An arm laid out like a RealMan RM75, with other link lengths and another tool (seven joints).
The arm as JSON. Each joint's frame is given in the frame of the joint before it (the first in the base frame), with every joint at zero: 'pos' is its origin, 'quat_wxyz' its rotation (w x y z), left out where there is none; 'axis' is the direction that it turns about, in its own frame. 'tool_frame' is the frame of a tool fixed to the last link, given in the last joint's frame.
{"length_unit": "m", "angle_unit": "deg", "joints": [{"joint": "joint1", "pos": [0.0, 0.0, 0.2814], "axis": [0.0, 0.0, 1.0]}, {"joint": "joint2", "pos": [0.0, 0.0, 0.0], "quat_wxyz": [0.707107, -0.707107, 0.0, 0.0], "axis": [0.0, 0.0, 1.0]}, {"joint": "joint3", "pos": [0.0, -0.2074, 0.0], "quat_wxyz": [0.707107, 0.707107, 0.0, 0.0], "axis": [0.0, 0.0, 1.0]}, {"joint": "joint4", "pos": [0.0, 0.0, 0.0], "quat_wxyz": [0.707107, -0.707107, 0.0, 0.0], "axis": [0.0, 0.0, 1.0]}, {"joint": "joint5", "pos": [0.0, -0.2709, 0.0], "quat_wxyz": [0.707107, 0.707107, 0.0, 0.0], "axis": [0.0, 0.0, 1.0]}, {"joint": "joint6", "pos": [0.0, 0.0, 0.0], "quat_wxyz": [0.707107, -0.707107, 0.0, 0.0], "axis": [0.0, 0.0, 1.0]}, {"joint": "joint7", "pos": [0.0, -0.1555, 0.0], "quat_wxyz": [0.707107, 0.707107, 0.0, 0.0], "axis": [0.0, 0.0, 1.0]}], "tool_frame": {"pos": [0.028, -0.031, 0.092], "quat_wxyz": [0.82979, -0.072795, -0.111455, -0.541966]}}
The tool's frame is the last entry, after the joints.
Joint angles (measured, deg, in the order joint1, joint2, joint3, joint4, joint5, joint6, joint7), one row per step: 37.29 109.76 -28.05 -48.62 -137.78 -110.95 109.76; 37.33 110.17 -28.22 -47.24 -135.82 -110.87 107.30; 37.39 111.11 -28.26 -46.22 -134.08 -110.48 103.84; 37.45 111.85 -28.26 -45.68 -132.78 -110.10 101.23; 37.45 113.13 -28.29 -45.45 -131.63 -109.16 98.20; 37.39 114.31 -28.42 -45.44 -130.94 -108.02 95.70; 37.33 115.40 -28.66 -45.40 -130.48 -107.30 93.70; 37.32 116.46 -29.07 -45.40 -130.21 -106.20 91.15; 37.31 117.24 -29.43 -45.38 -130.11 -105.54 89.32; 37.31 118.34 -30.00 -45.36 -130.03 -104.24 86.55; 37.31 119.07 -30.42 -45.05 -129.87 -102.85 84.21; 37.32 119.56 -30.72 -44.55 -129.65 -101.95 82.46; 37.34 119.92 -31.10 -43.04 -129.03 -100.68 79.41; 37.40 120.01 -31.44 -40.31 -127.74 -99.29 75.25
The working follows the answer.
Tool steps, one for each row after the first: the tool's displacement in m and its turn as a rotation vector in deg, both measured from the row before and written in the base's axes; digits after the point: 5 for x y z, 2 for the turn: -0.00808 0.00145 -0.00823 0.17 2.25 2.62; -0.00885 0.00273 -0.00993 0.71 2.11 3.47; -0.00692 0.00288 -0.00638 0.86 1.46 2.63; -0.00700 0.00407 -0.00880 1.33 1.28 2.82; -0.00438 0.00387 -0.00760 1.30 0.62 2.13; -0.00416 0.00136 -0.00772 0.65 0.55 1.74; -0.00329 0.00285 -0.00765 1.00 0.02 2.18; -0.00248 0.00107 -0.00602 0.50 -0.02 1.61; -0.00288 0.00277 -0.00846 1.02 -0.30 2.33; -0.00136 0.00331 -0.00651 1.10 -0.28 1.72; -0.00144 0.00147 -0.00552 0.61 0.03 1.23; -0.00164 0.00151 -0.00822 0.89 0.37 1.92; -0.00268 0.00087 -0.01017 1.11 1.10 2.36
Tool pose at each row, in the base's axes (x y z in m, rotation vector in deg; rounded; the steps above come from the unrounded poses): 0.27905 0.37026 0.07133 -166.31 -33.91 34.67; 0.27097 0.37171 0.06310 -164.70 -37.52 38.09; 0.26212 0.37445 0.05317 -162.38 -42.46 41.11; 0.25520 0.37732 0.04679 -160.29 -46.21 42.97; 0.24820 0.38139 0.03800 -157.75 -50.27 44.28; 0.24382 0.38527 0.03040 -155.73 -53.39 44.59; 0.23966 0.38662 0.02268 -154.35 -55.85 45.17; 0.23637 0.38947 0.01503 -152.86 -59.07 44.89; 0.23389 0.39054 0.00900 -151.95 -61.40 44.80; 0.23101 0.39331 0.00054 -150.50 -64.85 44.11; 0.22965 0.39662 -0.00597 -149.15 -67.41 43.25; 0.22821 0.39810 -0.01149 -148.14 -69.15 43.05; 0.22657 0.39960 -0.01971 -146.36 -71.75 43.15; 0.22390 0.40047 -0.02988 -143.66 -74.69 44.01

